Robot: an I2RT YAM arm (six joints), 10 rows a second.
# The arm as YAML. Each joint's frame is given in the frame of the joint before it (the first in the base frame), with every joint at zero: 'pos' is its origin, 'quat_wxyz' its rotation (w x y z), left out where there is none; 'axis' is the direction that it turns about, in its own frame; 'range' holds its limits. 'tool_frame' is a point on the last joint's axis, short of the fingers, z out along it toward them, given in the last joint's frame.
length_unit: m
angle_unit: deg
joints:
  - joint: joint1
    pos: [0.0, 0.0, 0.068]
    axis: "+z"
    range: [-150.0, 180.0]
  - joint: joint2
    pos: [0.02, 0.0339, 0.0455]
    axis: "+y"
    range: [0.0, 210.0]
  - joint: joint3
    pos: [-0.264, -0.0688, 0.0]
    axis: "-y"
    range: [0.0, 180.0]
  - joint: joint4
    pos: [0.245, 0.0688, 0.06]
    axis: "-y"
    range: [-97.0, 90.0]
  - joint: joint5
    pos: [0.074, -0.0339, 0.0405]
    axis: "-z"
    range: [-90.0, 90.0]
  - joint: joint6
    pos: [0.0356, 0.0, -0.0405]
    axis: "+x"
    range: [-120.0, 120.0]
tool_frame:
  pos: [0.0, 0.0, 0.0]
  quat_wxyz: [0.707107, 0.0, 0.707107, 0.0]
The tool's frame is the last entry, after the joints.
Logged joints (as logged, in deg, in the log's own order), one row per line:
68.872 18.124 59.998 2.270 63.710 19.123
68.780 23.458 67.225 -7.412 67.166 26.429
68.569 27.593 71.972 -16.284 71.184 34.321
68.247 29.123 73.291 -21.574 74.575 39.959
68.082 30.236 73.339 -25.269 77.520 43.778
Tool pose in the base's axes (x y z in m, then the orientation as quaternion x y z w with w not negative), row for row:
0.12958 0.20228 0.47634 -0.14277 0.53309 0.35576 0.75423
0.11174 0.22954 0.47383 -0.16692 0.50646 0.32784 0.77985
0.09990 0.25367 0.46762 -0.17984 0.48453 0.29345 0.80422
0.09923 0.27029 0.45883 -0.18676 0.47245 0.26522 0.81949
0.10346 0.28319 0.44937 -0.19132 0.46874 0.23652 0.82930
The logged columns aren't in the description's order. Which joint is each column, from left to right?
Columns, left to right: joint3, joint5, joint1, joint6, joint2, joint4.
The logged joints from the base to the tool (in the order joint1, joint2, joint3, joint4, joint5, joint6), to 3 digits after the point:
59.998 63.710 68.872 19.123 18.124 2.270
67.225 67.166 68.780 26.429 23.458 -7.412
71.972 71.184 68.569 34.321 27.593 -16.284
73.291 74.575 68.247 39.959 29.123 -21.574
73.339 77.520 68.082 43.778 30.236 -25.269

